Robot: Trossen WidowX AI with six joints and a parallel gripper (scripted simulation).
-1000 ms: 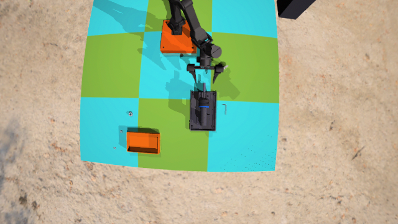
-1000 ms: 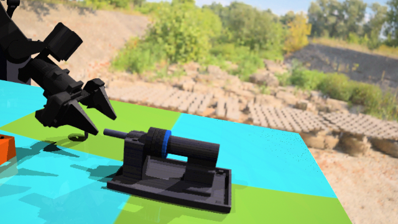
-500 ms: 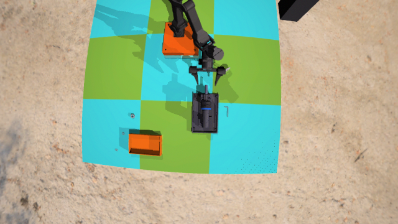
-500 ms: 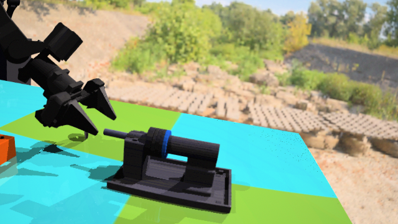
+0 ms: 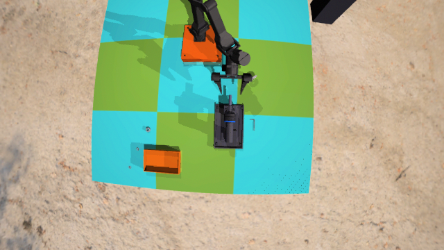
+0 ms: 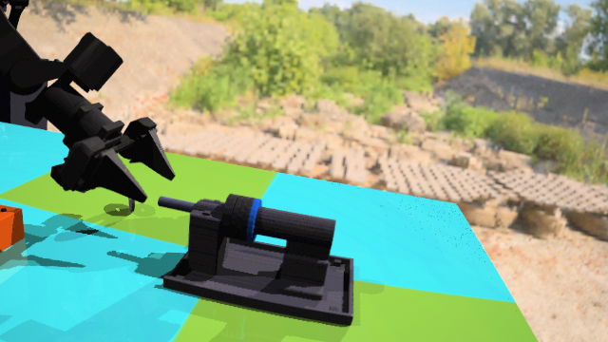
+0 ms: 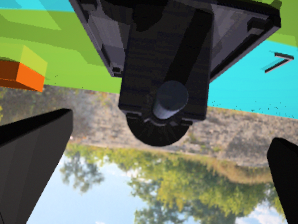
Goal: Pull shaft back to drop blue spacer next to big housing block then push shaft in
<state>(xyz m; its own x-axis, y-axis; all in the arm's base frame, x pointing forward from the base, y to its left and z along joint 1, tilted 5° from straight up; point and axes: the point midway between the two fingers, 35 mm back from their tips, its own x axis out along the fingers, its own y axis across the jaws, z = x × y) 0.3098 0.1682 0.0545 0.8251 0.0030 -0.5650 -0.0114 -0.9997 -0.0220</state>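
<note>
The shaft lies 11 cm ahead of my gripper tip and 2 cm below it. Also, from my gripper tip: blue spacer (13 cm ahead, 2 cm below); black spacer (12 cm ahead, 2 cm below); nut (18 cm ahead, 45 cm to the right, 9 cm below).
</note>
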